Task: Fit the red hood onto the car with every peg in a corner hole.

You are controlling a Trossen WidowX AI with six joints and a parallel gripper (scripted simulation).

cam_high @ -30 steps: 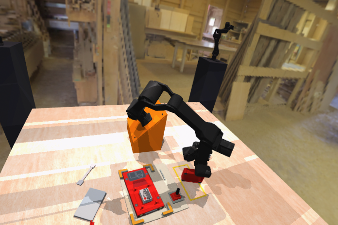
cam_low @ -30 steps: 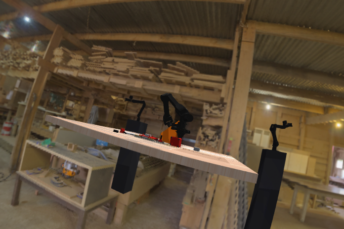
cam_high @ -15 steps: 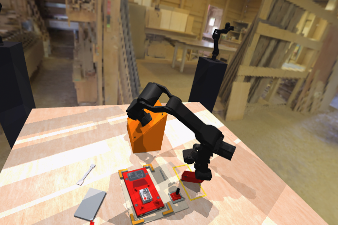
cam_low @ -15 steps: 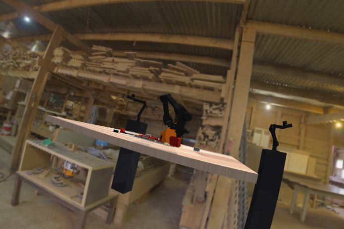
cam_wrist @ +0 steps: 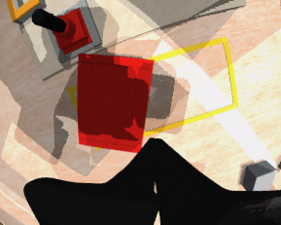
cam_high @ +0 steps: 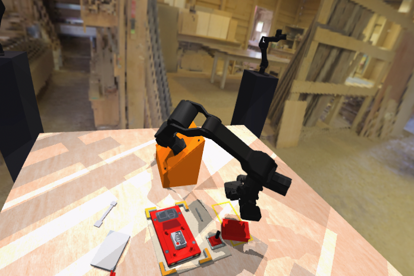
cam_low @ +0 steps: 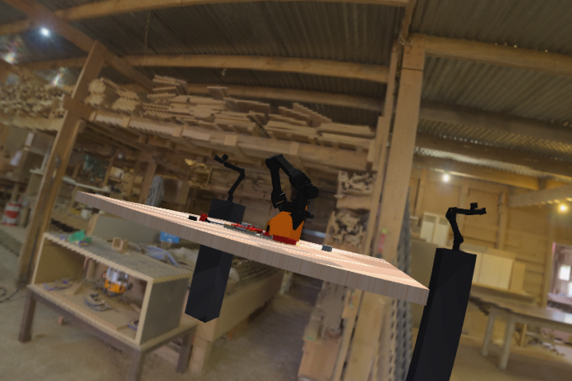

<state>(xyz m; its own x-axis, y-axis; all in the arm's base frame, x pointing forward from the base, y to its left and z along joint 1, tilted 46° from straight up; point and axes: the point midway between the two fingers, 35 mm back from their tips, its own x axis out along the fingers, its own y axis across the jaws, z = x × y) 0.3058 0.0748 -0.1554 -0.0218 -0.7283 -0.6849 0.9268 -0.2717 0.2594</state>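
The red hood is 30 mm ahead of my gripper tip, 20 mm to the right of it and 50 mm below it.
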